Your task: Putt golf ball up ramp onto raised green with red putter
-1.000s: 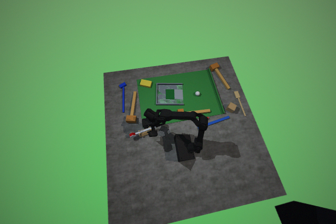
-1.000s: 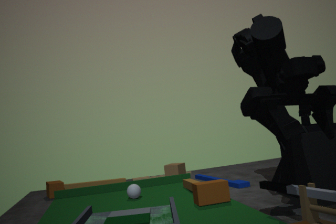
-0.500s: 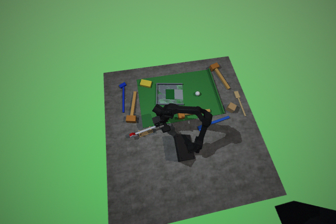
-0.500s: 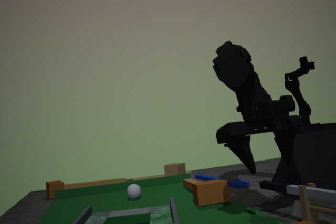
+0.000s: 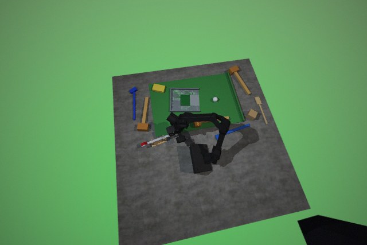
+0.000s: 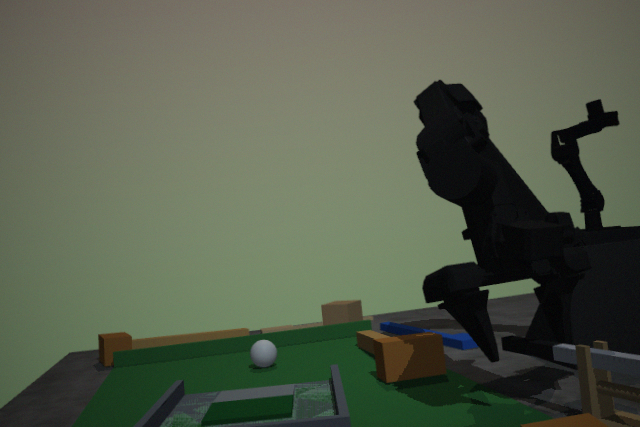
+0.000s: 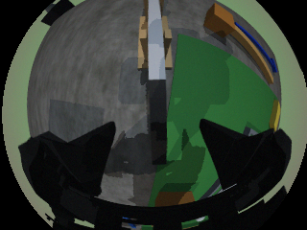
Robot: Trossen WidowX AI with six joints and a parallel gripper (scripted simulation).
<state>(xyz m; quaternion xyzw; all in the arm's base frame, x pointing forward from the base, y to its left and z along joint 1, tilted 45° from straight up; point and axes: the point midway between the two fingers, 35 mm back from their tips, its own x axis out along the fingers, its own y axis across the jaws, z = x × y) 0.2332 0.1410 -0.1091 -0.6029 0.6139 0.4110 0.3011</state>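
Right now the red putter is 2 cm behind my gripper tip and 11 cm to the left of it. From my gripper tip the other things lie so: wooden rack 2 cm behind, 13 cm to the left, 2 cm below; then yellow block 43 cm ahead, 5 cm to the left, 4 cm below; then green mat 25 cm ahead, 23 cm to the right, 5 cm below.
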